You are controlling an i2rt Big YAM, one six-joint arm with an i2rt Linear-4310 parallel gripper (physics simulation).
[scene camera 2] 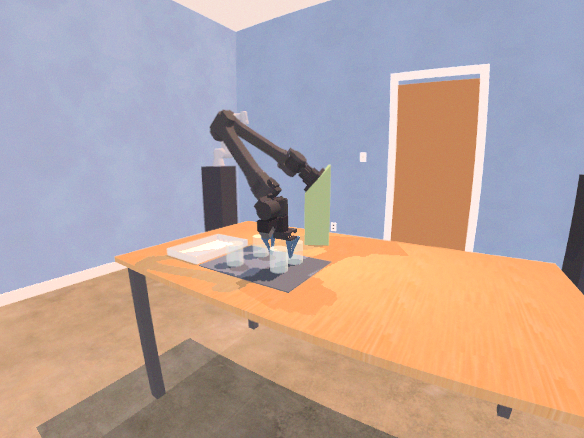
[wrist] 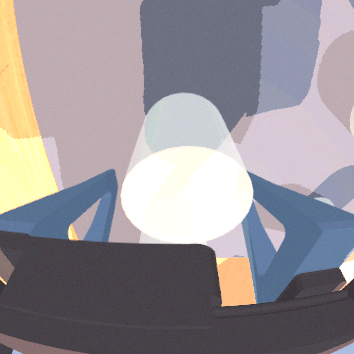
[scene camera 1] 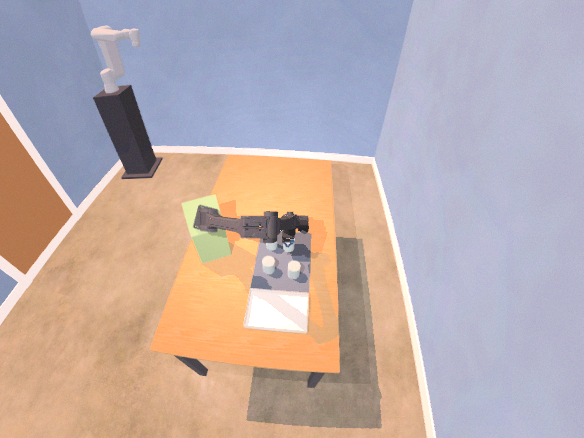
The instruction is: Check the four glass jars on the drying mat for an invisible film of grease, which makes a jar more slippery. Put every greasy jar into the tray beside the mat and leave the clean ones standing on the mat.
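Places are measured from the arm's base along level axes (x left, y back, z up), in centimetres.
Pixels of known places: gripper, between the fingertips: (scene camera 2: 281,256) (wrist: 176,177) (scene camera 1: 287,241); arm's base, origin of its link: (scene camera 2: 315,180) (scene camera 1: 204,218).
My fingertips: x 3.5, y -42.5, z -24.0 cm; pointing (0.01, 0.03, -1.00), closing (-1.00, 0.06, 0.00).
Note:
Ahead of a thing's pixels: the offset from my fingertips to its top centre. Level surfaces: height alone.
Four glass jars stand upright on the grey drying mat @[dz -5.1 cm] (scene camera 1: 281,284) (scene camera 2: 303,273) (wrist: 85,100). My gripper (scene camera 1: 288,242) (scene camera 2: 281,252) is open, fingers pointing down, with one blue finger on each side of a pale jar @[dx -0.6, dy -0.6, dz +3.0 cm] (scene camera 1: 288,247) (scene camera 2: 278,262) (wrist: 186,195); in the wrist view gaps show beside its top. Another jar @[dx +0.9, dy +9.4, dz +3.0 cm] (scene camera 1: 271,246) (scene camera 2: 298,256) stands close beside it. The other two, a jar @[dx -15.3, dy +10.8, dz +3.0 cm] (scene camera 1: 268,265) (scene camera 2: 260,246) and a jar @[dx -18.5, dy -2.6, dz +3.0 cm] (scene camera 1: 294,270) (scene camera 2: 235,255), stand nearer the white tray @[dx -40.0, dy +6.5, dz -2.4 cm] (scene camera 1: 275,330) (scene camera 2: 182,256). No grease can be seen on any jar.
The tray sits against the mat's end on the wooden table @[dz -5.4 cm] (scene camera 1: 200,310) (scene camera 2: 425,310). The arm reaches over from a green stand (scene camera 1: 216,250) (scene camera 2: 318,215) at the table's side. A pale second arm (scene camera 1: 112,57) stands on a dark pedestal (scene camera 1: 125,130) away from the table.

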